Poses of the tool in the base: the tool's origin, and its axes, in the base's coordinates. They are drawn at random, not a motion.
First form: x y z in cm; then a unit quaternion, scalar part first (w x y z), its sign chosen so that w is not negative.
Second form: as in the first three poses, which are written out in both.
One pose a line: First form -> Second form
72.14 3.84 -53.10 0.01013 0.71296 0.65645 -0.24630 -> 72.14 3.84 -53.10 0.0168 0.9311 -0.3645 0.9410 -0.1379 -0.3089
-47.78 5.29 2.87 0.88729 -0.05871 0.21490 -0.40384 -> -47.78 5.29 2.87 0.5815 -0.7419 -0.3339 0.6914 0.6669 -0.2778
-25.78 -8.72 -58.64 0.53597 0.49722 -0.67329 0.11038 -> -25.78 -8.72 -58.64 0.0690 -0.5512 0.8315 -0.7879 0.4812 0.3844
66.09 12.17 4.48 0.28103 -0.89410 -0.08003 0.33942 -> 66.09 12.17 4.48 0.7568 0.3339 -0.5620 -0.0477 -0.8292 -0.5569
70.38 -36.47 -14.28 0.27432 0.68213 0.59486 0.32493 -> 70.38 -36.47 -14.28 0.0811 0.9898 0.1169 0.6333 -0.1418 0.7608
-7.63 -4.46 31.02 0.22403 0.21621 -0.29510 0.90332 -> -7.63 -4.46 31.02 -0.8061 0.2771 0.5228 -0.5323 -0.7255 -0.4363
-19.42 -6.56 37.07 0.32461 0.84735 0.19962 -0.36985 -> -19.42 -6.56 37.07 0.6467 0.0982 -0.7564 0.5784 -0.7096 0.4025
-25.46 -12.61 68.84 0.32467 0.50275 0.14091 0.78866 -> -25.46 -12.61 68.84 -0.2837 0.6538 0.7015 -0.3704 -0.7495 0.5487
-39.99 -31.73 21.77 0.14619 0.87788 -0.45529 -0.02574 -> -39.99 -31.73 21.77 0.5841 -0.8069 0.0879 -0.7919 -0.5427 0.2801
